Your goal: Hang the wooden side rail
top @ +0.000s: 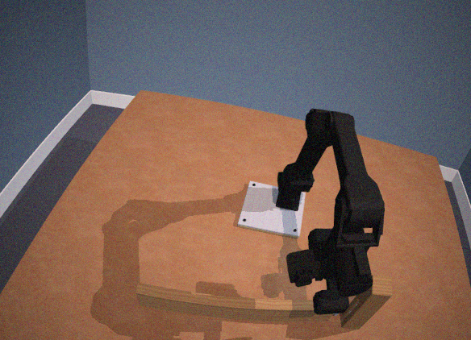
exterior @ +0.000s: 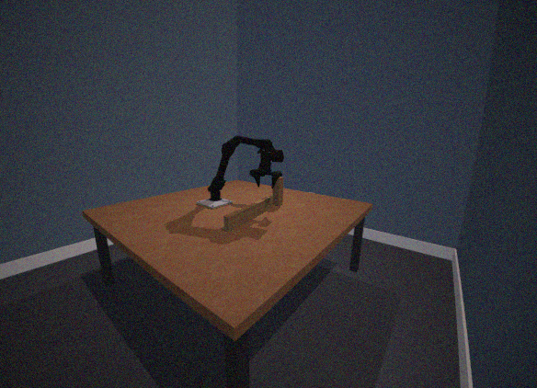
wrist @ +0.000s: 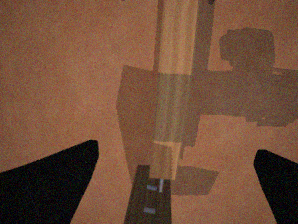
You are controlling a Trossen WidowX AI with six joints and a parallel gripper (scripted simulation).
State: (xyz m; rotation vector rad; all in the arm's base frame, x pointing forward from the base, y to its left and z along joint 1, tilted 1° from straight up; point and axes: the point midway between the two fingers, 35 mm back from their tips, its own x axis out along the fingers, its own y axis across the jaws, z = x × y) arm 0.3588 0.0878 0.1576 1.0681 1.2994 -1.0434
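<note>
Right now the wooden headboard post is 10 mm behind my gripper tip, 140 mm to the left of it and 50 mm below it.
</note>
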